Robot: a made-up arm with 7 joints.
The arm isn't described. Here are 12 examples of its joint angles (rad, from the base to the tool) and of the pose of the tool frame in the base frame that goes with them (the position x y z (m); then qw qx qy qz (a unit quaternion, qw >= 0)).
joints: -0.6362 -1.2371 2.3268 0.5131 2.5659 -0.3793 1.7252
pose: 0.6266 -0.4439 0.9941 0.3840 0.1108 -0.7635 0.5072
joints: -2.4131 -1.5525 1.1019 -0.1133 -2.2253 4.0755 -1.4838
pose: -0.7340 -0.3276 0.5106 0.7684 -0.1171 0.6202 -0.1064
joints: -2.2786 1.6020 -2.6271 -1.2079 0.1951 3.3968 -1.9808
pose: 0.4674 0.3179 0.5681 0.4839 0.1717 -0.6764 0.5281
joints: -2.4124 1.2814 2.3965 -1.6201 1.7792 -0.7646 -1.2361
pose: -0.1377 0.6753 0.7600 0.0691 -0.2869 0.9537 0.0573
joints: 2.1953 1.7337 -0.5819 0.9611 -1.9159 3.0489 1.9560
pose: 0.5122 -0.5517 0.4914 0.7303 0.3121 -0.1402 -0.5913
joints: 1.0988 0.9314 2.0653 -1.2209 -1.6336 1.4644 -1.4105
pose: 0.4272 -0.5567 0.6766 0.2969 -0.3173 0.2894 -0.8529
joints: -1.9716 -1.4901 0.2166 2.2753 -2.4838 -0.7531 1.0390
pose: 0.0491 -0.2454 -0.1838 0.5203 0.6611 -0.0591 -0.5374
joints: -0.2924 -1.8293 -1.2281 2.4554 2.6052 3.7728 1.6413
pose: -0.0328 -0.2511 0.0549 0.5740 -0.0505 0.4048 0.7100
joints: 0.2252 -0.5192 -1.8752 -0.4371 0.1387 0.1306 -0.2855
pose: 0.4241 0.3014 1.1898 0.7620 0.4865 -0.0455 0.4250
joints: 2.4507 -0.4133 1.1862 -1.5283 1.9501 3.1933 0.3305
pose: 0.2125 0.2801 0.9048 0.2502 0.1591 -0.6959 -0.6541
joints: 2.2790 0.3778 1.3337 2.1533 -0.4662 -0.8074 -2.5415
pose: -0.4066 -0.0983 0.4937 0.6033 -0.7085 0.1954 -0.3097
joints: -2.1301 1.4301 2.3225 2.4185 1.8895 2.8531 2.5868
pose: 0.0518 0.0371 0.2148 0.4745 0.1056 0.4195 -0.7666
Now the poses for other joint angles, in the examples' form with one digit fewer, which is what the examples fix.
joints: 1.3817 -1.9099 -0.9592 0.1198 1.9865 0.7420 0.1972
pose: 0.391 0.820 -0.119 0.394 -0.877 -0.224 0.158
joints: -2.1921 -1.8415 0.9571 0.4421 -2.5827 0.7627 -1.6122
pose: -0.334 -0.901 0.118 0.028 0.767 0.332 -0.549
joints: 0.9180 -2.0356 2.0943 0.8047 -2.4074 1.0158 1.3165
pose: 0.418 0.832 0.336 0.479 -0.855 -0.155 -0.123
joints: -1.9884 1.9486 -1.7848 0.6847 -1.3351 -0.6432 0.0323
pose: 0.024 0.888 -0.121 0.321 0.492 0.693 -0.417
